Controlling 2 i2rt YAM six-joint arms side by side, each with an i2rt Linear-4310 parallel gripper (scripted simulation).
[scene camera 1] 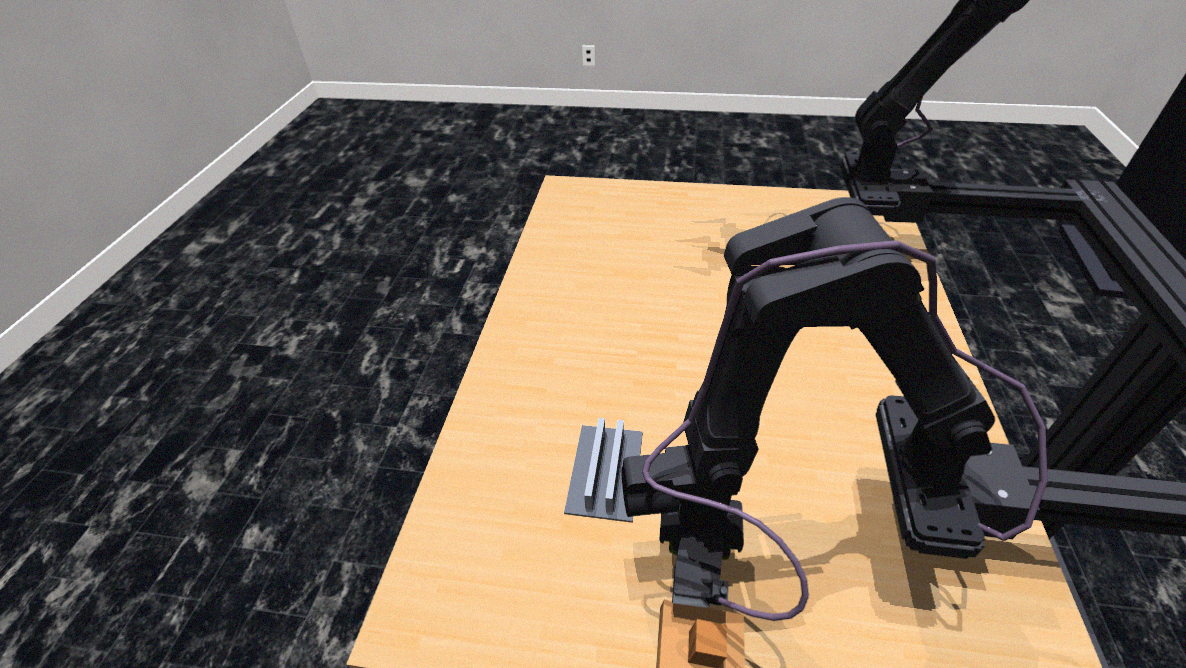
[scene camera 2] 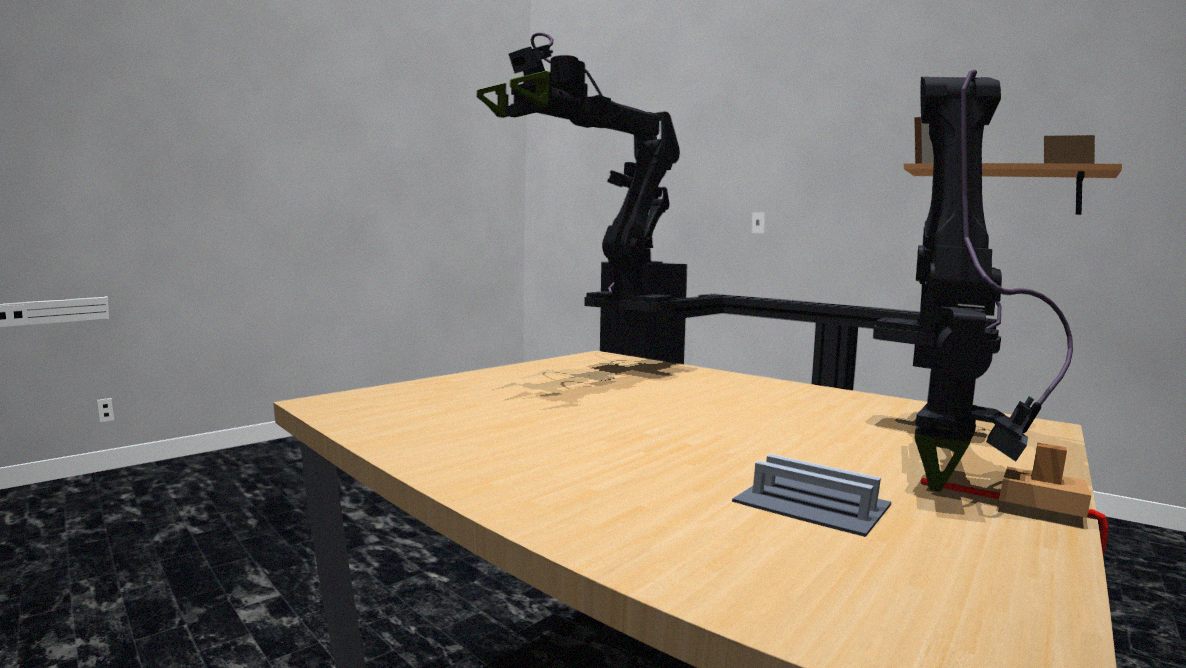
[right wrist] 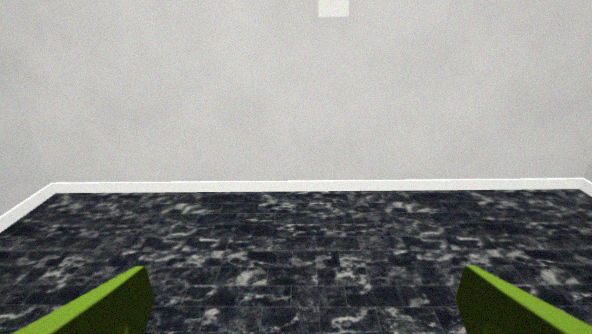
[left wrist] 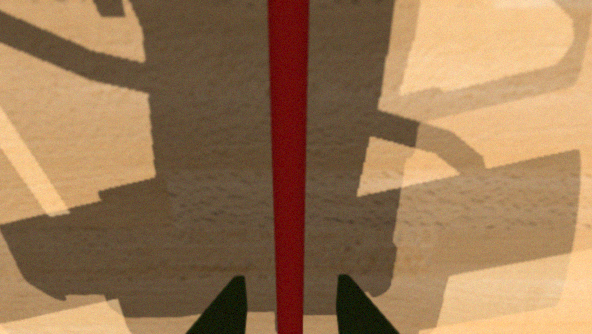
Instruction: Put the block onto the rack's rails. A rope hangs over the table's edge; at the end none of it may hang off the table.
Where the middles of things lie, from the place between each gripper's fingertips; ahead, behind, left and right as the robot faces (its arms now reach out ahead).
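The brown block sits at (scene camera 2: 1045,487), and from my left hand (scene camera 2: 937,487) I find the block 13 cm to the left, 2 cm behind and 3 cm above. The grey rack (scene camera 2: 826,507) is 11 cm to the right of my left hand, 15 cm ahead of it and 1 cm above it.
Counted from my right hand, the brown block is 880 mm to the left, 150 mm behind and 540 mm below. As for my right gripper (scene camera 2: 493,88), it is 550 mm above the grey rack and 640 mm to the right of it, and it is 20 mm short of the rack.
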